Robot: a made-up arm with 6 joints.
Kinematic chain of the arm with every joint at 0, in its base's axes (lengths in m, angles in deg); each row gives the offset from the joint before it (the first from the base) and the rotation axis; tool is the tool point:
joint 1: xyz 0 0 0.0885 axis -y
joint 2: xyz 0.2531 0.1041 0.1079 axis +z
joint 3: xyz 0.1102 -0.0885 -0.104 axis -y
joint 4: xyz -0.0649 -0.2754 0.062 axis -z
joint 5: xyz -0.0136 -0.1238 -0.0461 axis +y
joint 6: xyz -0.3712 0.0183 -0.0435 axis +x
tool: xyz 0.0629 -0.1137 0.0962
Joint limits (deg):
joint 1: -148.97..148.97
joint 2: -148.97..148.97
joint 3: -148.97..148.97
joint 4: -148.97..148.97
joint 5: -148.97..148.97
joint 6: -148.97..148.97
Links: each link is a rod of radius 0.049 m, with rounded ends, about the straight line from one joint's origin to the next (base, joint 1, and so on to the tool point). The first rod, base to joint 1, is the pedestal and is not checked.
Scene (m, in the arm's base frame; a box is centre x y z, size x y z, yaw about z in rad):
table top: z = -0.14
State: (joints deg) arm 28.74 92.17 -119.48 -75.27 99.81 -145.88
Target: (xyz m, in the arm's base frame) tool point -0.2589 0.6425 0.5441
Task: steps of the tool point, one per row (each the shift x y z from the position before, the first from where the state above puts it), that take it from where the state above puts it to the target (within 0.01 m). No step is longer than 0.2 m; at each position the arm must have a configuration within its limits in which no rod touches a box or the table.
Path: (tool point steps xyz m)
1: -0.1245 0.0297 0.1504
2: -0.1628 0.0223 0.1018
3: -0.1828 0.0144 0.0452
4: -0.1840 0.0068 -0.0131
5: -0.1673 -0.0005 -0.0668

